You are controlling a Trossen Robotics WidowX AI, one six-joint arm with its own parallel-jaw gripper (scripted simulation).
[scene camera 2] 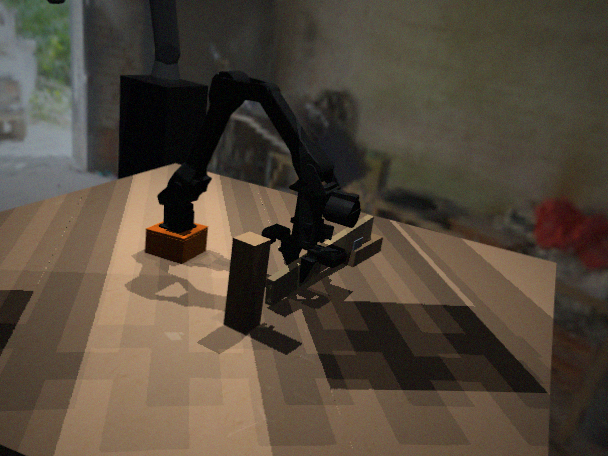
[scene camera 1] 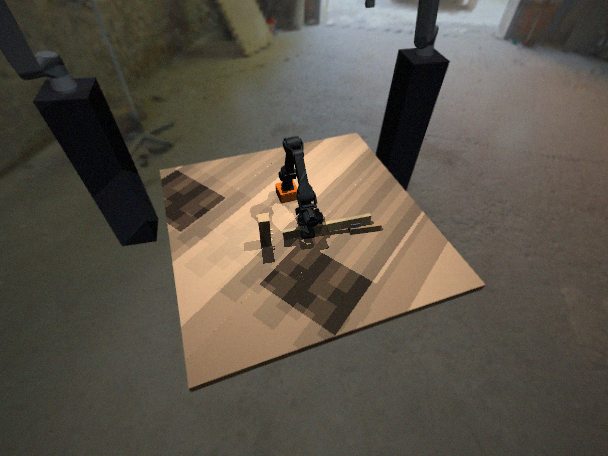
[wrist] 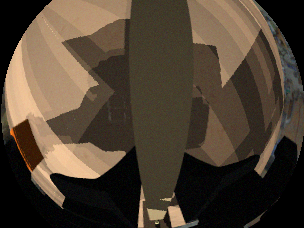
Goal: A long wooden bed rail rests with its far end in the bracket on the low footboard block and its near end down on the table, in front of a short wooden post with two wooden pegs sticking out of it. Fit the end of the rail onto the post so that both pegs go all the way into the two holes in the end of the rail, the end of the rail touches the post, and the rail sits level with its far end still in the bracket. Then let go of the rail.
Observation:
In view: my gripper [scene camera 2: 297, 280] and a wooden rail [scene camera 1: 328, 226].
My gripper is seen too in the wrist view [wrist: 152, 146].

